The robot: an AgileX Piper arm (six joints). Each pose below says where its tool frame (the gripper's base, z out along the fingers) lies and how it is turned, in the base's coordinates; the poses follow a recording.
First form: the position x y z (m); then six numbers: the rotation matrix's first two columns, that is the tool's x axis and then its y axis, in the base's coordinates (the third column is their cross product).
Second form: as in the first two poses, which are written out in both.
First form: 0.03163 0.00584 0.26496 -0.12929 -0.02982 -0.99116 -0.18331 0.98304 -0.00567
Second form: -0.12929 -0.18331 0.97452 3.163; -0.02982 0.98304 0.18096 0.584; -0.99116 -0.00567 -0.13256 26.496; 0 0 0 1
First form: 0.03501 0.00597 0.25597 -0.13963 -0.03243 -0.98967 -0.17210 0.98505 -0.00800
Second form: -0.13963 -0.17210 0.97513 3.501; -0.03243 0.98505 0.16921 0.597; -0.98967 -0.00800 -0.14312 25.597; 0 0 0 1
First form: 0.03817 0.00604 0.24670 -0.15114 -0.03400 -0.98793 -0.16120 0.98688 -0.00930
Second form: -0.15114 -0.16120 0.97528 3.817; -0.03400 0.98688 0.15785 0.604; -0.98793 -0.00930 -0.15464 24.670; 0 0 0 1
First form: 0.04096 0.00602 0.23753 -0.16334 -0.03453 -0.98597 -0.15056 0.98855 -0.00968
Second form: -0.16334 -0.15056 0.97501 4.096; -0.03453 0.98855 0.14687 0.602; -0.98597 -0.00968 -0.16667 23.753; 0 0 0 1
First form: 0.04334 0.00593 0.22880 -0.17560 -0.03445 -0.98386 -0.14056 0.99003 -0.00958
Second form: -0.17560 -0.14056 0.97438 4.334; -0.03445 0.99003 0.13661 0.593; -0.98386 -0.00958 -0.17869 22.880; 0 0 0 1
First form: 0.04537 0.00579 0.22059 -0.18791 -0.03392 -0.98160 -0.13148 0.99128 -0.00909
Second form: -0.18791 -0.13148 0.97335 4.537; -0.03392 0.99128 0.12735 0.579; -0.98160 -0.00909 -0.19073 22.059; 0 0 0 1
